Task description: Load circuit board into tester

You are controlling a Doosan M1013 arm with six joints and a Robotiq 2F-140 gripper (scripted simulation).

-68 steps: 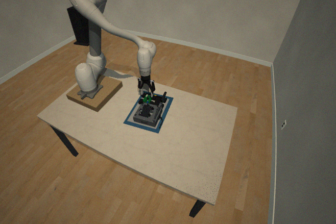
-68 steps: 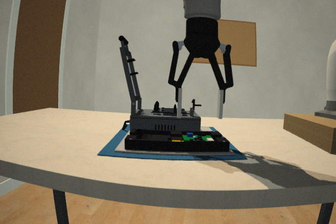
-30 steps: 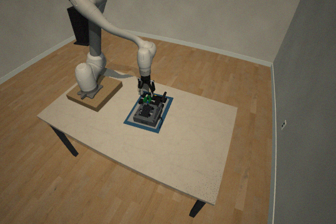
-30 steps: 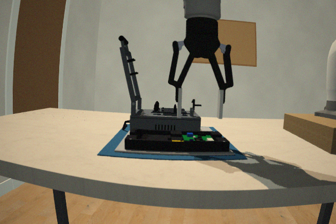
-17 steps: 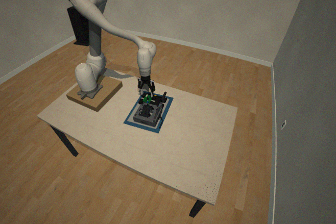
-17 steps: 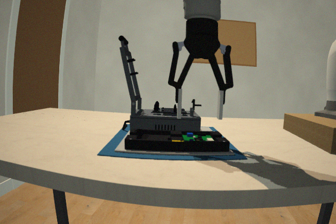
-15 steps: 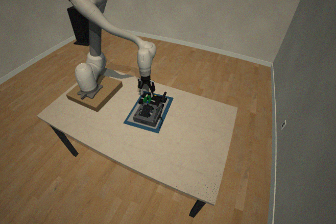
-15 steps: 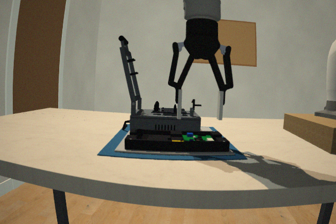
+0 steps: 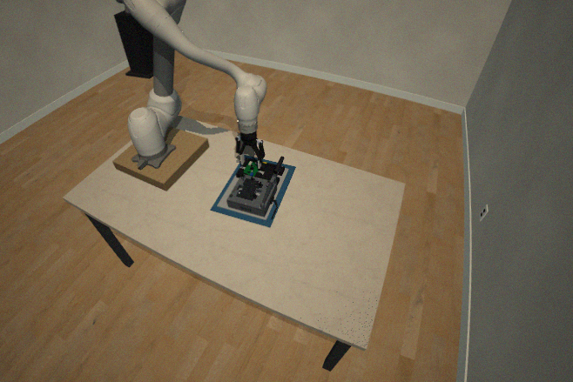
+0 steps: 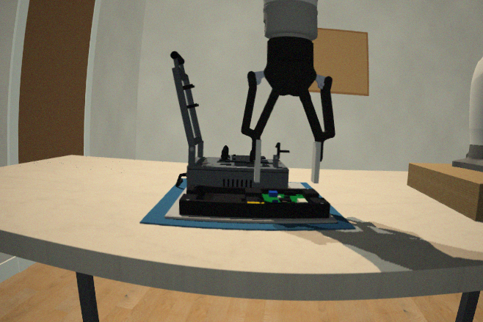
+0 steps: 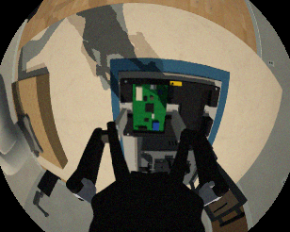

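The green circuit board lies 5 cm below my hand. From my hand the other things lie so: latch hook: 11 cm to the right, 1 cm above; grey tester: 9 cm ahead, 13 cm to the right, 4 cm above; tester lid: 19 cm ahead, 17 cm to the right, 11 cm above.
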